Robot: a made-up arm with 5 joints. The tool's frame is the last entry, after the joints. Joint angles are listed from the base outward. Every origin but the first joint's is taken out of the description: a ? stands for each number. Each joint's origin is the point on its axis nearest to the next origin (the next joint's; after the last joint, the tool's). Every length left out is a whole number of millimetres.
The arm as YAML. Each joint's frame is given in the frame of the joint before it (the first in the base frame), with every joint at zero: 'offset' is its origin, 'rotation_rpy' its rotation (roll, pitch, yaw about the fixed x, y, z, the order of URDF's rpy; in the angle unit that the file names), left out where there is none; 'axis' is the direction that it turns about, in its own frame. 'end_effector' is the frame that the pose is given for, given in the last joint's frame.
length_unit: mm
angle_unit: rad
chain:
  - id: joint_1
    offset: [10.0, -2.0, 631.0]
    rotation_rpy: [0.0, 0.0, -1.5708]
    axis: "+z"
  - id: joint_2
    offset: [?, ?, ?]
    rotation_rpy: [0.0, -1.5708, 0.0]
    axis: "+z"
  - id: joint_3
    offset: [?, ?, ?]
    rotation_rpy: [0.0, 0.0, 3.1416]
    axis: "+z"
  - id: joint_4
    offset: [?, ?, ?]
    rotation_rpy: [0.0, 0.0, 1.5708]
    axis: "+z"
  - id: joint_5
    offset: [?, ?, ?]
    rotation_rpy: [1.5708, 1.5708, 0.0]
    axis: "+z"
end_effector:
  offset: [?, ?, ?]
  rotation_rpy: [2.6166, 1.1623, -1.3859]
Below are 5 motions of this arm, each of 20 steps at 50 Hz.
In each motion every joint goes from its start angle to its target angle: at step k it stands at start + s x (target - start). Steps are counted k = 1, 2, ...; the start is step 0. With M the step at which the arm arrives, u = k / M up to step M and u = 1 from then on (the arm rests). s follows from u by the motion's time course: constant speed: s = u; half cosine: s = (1 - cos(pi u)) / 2; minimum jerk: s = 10 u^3 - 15 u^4 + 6 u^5.
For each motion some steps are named. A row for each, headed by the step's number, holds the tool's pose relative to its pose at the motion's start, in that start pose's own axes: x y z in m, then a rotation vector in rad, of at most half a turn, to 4 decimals.
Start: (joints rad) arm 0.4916 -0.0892 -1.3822 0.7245 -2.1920
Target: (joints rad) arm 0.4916 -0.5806 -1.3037 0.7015 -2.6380
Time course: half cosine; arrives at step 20
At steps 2, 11, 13, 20:
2: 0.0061 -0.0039 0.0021 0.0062 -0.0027 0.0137
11: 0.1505 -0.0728 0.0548 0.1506 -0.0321 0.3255
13: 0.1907 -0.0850 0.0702 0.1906 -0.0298 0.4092
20: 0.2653 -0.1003 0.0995 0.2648 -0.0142 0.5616

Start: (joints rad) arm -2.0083 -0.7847 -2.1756 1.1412 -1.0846
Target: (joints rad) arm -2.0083 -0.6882 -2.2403 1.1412 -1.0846
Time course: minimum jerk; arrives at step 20
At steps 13, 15, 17, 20:
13: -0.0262 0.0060 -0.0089 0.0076 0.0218 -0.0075
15: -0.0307 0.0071 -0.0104 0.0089 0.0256 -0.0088
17: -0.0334 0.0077 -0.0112 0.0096 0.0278 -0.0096
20: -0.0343 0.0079 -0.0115 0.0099 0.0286 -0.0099

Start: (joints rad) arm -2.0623 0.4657 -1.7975 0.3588 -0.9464
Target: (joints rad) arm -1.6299 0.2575 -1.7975 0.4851 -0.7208
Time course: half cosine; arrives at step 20
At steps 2, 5, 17, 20:
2: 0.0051 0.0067 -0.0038 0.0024 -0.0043 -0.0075
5: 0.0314 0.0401 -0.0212 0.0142 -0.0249 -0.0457
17: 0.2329 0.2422 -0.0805 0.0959 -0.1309 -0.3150
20: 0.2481 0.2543 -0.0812 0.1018 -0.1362 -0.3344

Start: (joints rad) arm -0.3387 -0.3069 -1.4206 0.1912 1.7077
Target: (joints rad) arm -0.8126 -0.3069 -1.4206 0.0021 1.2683
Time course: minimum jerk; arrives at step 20
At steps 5, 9, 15, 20:
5: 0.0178 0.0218 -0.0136 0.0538 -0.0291 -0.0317
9: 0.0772 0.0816 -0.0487 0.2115 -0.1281 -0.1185
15: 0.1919 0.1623 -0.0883 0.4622 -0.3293 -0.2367
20: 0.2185 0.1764 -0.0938 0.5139 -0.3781 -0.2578

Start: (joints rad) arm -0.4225 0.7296 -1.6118 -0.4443 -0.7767
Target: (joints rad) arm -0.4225 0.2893 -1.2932 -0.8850 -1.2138
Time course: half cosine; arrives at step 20
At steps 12, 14, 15, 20:
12: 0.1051 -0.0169 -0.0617 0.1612 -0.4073 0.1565
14: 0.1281 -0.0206 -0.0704 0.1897 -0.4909 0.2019
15: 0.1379 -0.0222 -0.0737 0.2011 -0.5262 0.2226
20: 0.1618 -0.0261 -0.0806 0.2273 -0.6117 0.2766

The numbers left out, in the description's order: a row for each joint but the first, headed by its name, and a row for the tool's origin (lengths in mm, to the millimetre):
joint_2: 92.0 0.0 0.0
joint_3: 172.0 28.0 0.0
joint_4: 560.0 -136.0 0.0
joint_5: -72.0 -94.0 0.0
tool: 19.0 -24.0 0.0

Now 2 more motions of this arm.
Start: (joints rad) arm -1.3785 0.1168 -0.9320 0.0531 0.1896
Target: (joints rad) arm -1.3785 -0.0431 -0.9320 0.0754 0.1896
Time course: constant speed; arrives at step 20
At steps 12, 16, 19, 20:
12: 0.0556 0.0295 -0.0142 0.0120 -0.0526 -0.0625
16: 0.0748 0.0385 -0.0181 0.0160 -0.0701 -0.0833
19: 0.0893 0.0450 -0.0207 0.0190 -0.0833 -0.0990
20: 0.0942 0.0471 -0.0215 0.0200 -0.0877 -0.1042

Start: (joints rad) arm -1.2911 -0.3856 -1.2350 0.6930 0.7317
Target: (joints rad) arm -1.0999 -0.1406 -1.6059 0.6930 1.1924
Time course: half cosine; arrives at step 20
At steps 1, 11, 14, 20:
1: 0.0000 0.0006 0.0007 -0.0015 0.0012 -0.0015
11: 0.0023 0.0527 0.0678 -0.1432 0.1272 -0.1345
14: 0.0034 0.0697 0.0947 -0.1988 0.1812 -0.1790
20: 0.0047 0.0846 0.1211 -0.2531 0.2357 -0.2181

